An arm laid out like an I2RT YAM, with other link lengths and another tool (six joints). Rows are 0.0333 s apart.
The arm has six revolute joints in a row. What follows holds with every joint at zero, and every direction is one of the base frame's. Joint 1 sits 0.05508 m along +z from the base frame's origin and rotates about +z. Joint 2 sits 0.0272 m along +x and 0.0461 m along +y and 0.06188 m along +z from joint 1 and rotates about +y. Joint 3 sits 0.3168 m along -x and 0.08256 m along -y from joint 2 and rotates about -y. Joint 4 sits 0.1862 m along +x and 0.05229 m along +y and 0.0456 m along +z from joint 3 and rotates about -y. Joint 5 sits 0.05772 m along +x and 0.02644 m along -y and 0.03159 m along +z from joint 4 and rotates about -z. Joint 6 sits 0.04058 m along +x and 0.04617 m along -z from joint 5 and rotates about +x. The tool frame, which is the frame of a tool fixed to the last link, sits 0.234 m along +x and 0.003 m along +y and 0.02 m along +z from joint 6; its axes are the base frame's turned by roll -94.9, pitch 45.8 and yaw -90 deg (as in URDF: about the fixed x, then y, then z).
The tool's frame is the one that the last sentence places.
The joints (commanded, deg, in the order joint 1, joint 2, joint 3, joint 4, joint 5, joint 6), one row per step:
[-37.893, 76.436, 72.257, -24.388, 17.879, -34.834]
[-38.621, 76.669, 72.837, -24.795, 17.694, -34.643]
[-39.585, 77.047, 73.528, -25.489, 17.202, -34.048]
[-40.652, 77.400, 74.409, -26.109, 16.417, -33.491]
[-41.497, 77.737, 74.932, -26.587, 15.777, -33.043]
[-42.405, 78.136, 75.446, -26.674, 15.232, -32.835]
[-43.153, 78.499, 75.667, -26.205, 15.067, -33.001]
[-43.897, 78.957, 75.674, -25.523, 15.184, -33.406]
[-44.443, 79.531, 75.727, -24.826, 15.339, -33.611]
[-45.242, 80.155, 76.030, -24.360, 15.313, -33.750]
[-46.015, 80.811, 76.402, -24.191, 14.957, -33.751]
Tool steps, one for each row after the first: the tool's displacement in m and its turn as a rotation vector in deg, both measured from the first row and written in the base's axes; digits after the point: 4 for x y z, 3 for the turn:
[-0.0028, -0.0037, 0.0011, 0.196, -0.152, -0.653]
[-0.0060, -0.0076, 0.0006, 0.894, -0.456, -1.460]
[-0.0083, -0.0115, 0.0020, 1.503, -1.052, -2.097]
[-0.0103, -0.0144, 0.0013, 2.133, -1.373, -2.595]
[-0.0120, -0.0187, 0.0020, 2.408, -1.734, -3.123]
[-0.0137, -0.0238, 0.0035, 2.169, -1.919, -3.642]
[-0.0163, -0.0299, 0.0036, 1.776, -1.760, -4.296]
[-0.0175, -0.0355, 0.0034, 1.502, -1.694, -4.880]
[-0.0196, -0.0420, 0.0036, 1.340, -1.712, -5.590]
[-0.0208, -0.0471, 0.0025, 1.536, -1.748, -6.052]

